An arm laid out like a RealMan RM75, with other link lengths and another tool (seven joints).
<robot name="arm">
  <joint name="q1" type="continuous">
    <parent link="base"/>
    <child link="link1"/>
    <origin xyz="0 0 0.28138" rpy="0 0 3.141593"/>
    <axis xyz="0 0 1"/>
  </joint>
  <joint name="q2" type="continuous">
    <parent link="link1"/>
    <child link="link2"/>
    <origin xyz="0 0 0" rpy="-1.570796 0 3.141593"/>
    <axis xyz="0 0 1"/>
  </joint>
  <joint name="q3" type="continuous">
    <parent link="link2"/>
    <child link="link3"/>
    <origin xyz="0 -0.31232 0" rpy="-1.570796 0 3.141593"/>
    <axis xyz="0 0 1"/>
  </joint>
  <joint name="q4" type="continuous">
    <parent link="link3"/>
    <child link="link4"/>
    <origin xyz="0 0 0" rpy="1.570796 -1.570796 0"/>
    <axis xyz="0 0 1"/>
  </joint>
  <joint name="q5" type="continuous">
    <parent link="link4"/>
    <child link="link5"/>
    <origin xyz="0.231 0 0" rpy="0 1.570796 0"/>
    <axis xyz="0 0 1"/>
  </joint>
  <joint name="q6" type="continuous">
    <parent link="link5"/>
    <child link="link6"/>
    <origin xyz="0 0 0" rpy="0 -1.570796 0"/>
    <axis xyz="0 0 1"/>
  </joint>
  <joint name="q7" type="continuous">
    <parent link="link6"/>
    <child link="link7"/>
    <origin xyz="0.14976 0 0" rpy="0 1.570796 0"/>
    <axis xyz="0 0 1"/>
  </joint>
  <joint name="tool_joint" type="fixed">
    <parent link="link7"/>
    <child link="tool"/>
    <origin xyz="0.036 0.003 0.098" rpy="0 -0.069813 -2.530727"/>
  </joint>
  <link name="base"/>
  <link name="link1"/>
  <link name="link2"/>
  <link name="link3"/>
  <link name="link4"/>
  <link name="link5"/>
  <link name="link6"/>
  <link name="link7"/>
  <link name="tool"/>
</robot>
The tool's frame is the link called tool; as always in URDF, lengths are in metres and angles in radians. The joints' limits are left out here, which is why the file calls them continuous.
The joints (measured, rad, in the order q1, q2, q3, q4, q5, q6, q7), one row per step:
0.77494 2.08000 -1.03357 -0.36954 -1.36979 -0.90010 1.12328
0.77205 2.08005 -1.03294 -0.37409 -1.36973 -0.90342 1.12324
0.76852 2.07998 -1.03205 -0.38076 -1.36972 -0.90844 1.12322
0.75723 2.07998 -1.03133 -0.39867 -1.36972 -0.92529 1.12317
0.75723 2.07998 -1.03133 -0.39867 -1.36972 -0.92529 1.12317
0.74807 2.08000 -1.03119 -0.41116 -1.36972 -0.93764 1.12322
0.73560 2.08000 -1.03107 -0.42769 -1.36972 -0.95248 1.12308
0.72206 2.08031 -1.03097 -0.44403 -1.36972 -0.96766 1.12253
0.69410 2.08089 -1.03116 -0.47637 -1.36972 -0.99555 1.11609
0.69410 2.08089 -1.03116 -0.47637 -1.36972 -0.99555 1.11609
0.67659 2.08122 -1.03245 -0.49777 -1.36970 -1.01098 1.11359
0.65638 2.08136 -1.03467 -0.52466 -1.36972 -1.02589 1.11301
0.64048 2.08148 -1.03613 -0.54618 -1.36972 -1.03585 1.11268
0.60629 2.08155 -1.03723 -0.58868 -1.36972 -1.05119 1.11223
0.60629 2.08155 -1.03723 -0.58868 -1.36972 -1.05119 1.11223
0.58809 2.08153 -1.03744 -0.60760 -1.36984 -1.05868 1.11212
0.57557 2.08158 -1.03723 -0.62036 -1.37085 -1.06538 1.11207
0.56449 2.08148 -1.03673 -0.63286 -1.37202 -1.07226 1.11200
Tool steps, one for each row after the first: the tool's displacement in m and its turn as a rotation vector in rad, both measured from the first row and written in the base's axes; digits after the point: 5 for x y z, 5 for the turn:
-0.00027 -0.00022 0.00109 0.00181 0.00173 0.00265
-0.00106 -0.00037 0.00275 0.00442 0.00414 0.00738
-0.00297 -0.00194 0.00654 0.00861 0.01114 0.02161
-0.00297 -0.00194 0.00654 0.00861 0.01114 0.02161
-0.00370 -0.00352 0.00906 0.01096 0.01598 0.03086
-0.00414 -0.00560 0.01250 0.01481 0.02124 0.04187
-0.00408 -0.00817 0.01571 0.01827 0.02636 0.05226
-0.00302 -0.01353 0.02224 0.02783 0.03098 0.07389
-0.00302 -0.01353 0.02224 0.02783 0.03098 0.07389
-0.00231 -0.01679 0.02642 0.03411 0.03269 0.08643
-0.00146 -0.02012 0.03181 0.04270 0.03350 0.09937
-0.00054 -0.02256 0.03628 0.05056 0.03321 0.10834
0.00382 -0.02758 0.04585 0.06922 0.03059 0.11912
0.00382 -0.02758 0.04585 0.06922 0.03059 0.11912
0.00727 -0.03075 0.05012 0.07725 0.02927 0.12131
0.00947 -0.03326 0.05280 0.08158 0.02836 0.12378
0.01100 -0.03549 0.05553 0.08582 0.02735 0.12752

